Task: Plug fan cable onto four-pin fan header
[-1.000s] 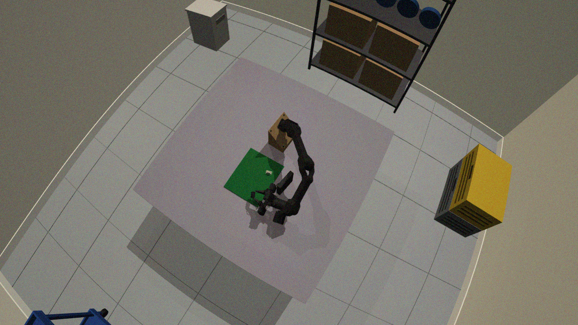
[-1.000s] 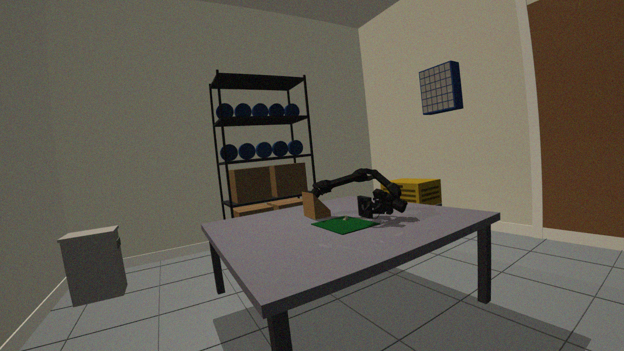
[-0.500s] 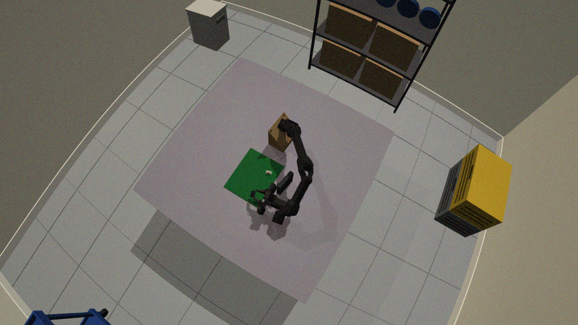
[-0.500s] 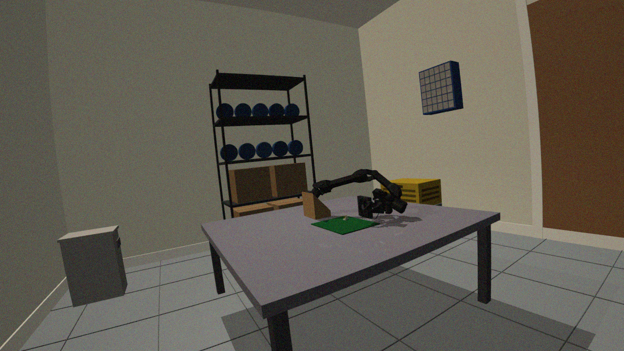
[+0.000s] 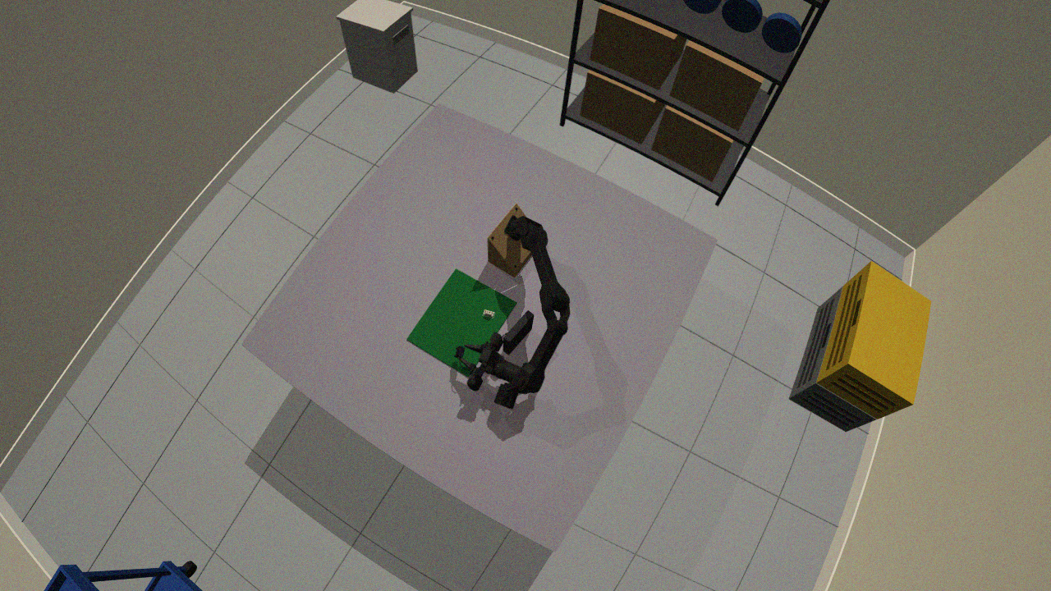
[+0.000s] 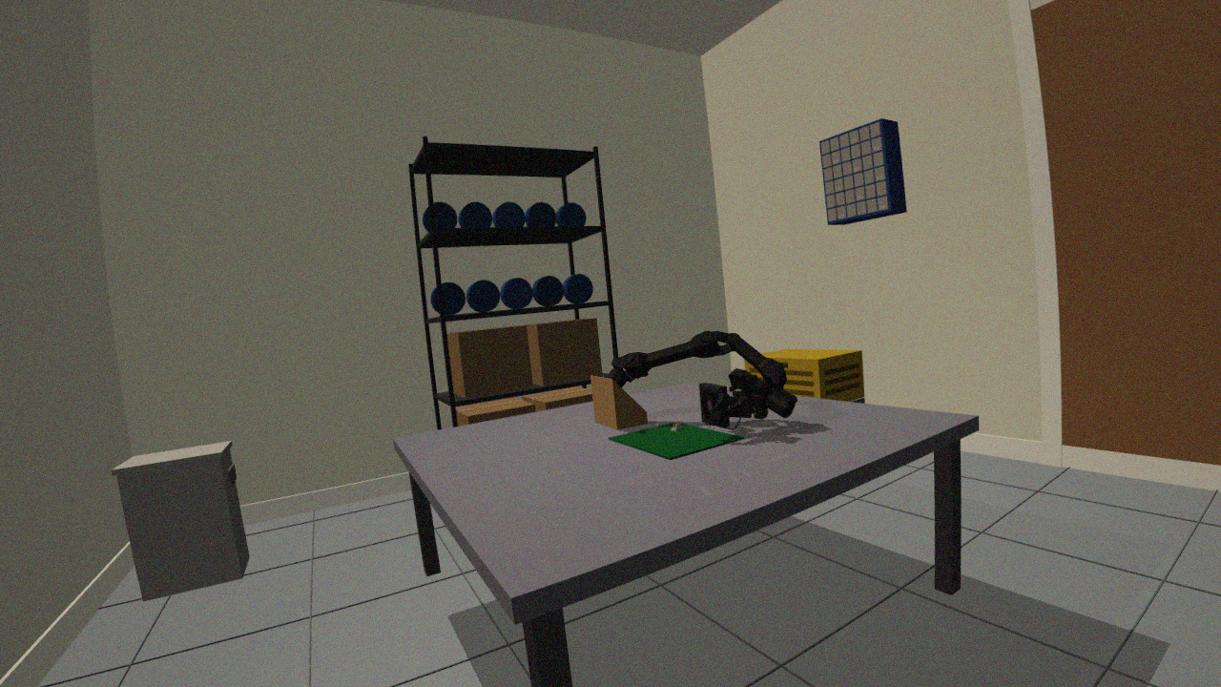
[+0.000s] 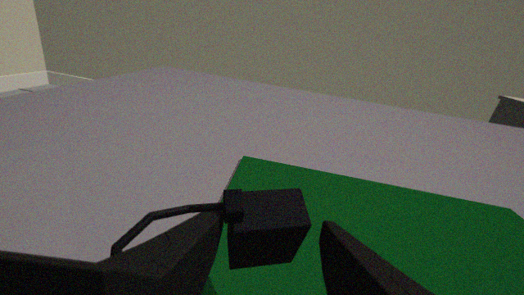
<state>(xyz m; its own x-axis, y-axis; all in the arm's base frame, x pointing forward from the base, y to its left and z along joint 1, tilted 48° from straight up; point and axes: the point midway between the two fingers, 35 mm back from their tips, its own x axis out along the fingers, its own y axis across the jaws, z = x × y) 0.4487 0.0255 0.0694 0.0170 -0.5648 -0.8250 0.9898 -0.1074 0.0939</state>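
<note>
Right now my gripper tip is 2 cm short of the black cable and 1 cm to the right of it. Also, from my gripper tip: pale fan header: 18 cm behind, 7 cm below, 1 cm to the left; black fan: 14 cm behind, 12 cm to the left, 1 cm below; green board: 11 cm behind, 8 cm below, 6 cm to the right.
</note>
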